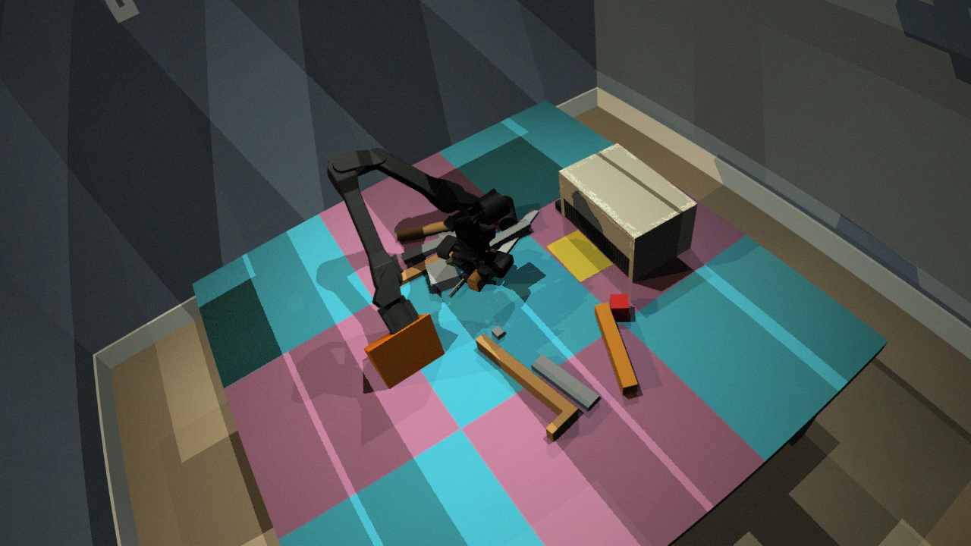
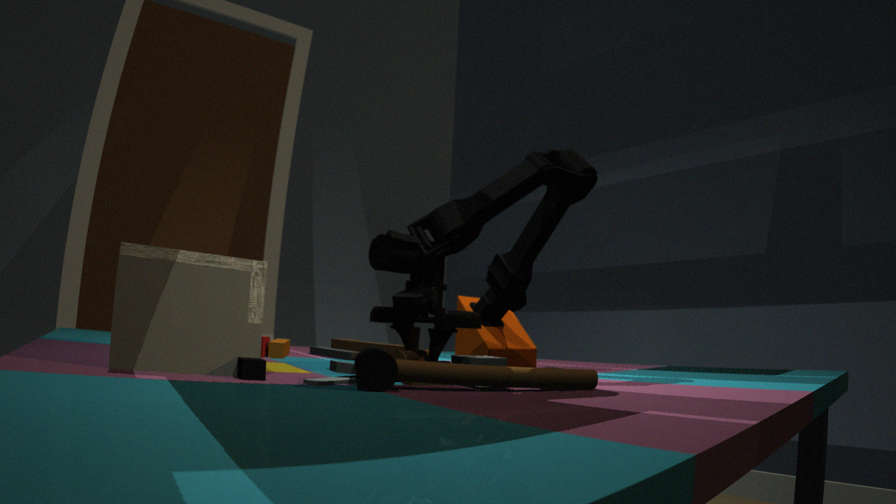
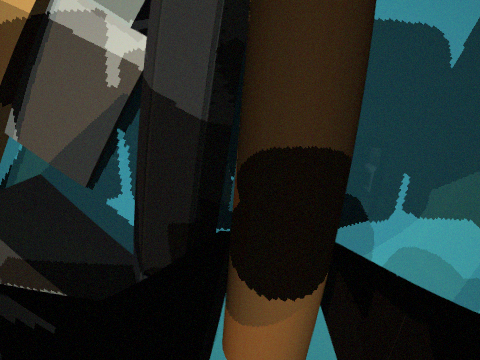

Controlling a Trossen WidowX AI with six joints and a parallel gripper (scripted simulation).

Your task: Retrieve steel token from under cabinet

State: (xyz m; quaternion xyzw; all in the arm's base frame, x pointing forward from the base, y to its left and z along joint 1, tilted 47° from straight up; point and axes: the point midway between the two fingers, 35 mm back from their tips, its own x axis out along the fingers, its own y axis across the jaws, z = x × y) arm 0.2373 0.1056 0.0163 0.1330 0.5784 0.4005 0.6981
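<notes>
Now: the screwdriver 30 mm to the left of my gripper tip and 20 mm behind it. From my gripper tip the other things lie so: long wooden stick (130 mm to the left, 40 mm behind); small grey cube (160 mm to the right, 60 mm behind); grey block (70 mm to the left, 60 mm behind, 10 mm above).
</notes>
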